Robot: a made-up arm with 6 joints. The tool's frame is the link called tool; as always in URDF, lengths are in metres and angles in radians.
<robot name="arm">
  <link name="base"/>
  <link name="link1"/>
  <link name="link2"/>
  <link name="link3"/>
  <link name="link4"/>
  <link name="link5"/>
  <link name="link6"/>
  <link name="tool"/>
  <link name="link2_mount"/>
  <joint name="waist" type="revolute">
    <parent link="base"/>
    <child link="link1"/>
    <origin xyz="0 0 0.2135"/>
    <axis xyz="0 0 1"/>
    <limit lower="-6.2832" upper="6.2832"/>
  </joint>
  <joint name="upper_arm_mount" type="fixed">
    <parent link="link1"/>
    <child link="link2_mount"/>
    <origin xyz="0 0.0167 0"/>
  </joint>
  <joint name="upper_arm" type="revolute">
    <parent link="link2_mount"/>
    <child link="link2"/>
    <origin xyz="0 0.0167 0" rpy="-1.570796 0 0"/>
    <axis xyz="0 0 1"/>
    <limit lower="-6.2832" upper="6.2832"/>
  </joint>
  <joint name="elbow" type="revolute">
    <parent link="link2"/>
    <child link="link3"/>
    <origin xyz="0 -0.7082 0"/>
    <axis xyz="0 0 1"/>
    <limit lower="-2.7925" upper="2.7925"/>
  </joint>
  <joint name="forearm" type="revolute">
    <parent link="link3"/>
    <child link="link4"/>
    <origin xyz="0 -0.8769 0" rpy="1.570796 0 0"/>
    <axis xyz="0 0 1"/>
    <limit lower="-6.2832" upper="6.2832"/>
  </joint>
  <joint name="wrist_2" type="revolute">
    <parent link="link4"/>
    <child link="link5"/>
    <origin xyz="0 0 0" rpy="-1.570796 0 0"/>
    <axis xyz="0 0 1"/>
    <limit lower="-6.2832" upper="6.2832"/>
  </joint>
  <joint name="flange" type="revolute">
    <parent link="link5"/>
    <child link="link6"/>
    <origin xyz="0 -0.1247 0" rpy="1.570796 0 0"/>
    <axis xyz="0 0 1"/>
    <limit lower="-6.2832" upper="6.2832"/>
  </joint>
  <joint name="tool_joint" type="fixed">
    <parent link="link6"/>
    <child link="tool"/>
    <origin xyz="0 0 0"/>
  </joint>
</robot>
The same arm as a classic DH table. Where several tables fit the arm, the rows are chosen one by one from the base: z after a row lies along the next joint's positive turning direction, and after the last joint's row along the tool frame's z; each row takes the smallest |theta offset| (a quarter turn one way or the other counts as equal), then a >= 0, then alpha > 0; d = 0 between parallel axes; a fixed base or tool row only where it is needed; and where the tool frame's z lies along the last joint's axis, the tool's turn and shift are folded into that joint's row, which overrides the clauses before.
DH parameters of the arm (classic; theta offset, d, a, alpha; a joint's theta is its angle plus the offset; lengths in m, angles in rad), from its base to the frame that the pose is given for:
waist: 0 0.2135 0 -1.5708
upper_arm: -1.5708 0 0.7082 0
elbow: 1.5708 0.0334 0 1.5708
forearm: 0 0.8769 0 -1.5708
wrist_2: 0 0 0 1.5708
flange: 0 0.1247 0 0
Joint limits (rad, base to tool): -6.2832..6.2832 -6.2832..6.2832 -2.7925..2.7925 -6.2832..6.2832 -6.2832..6.2832 -6.2832..6.2832

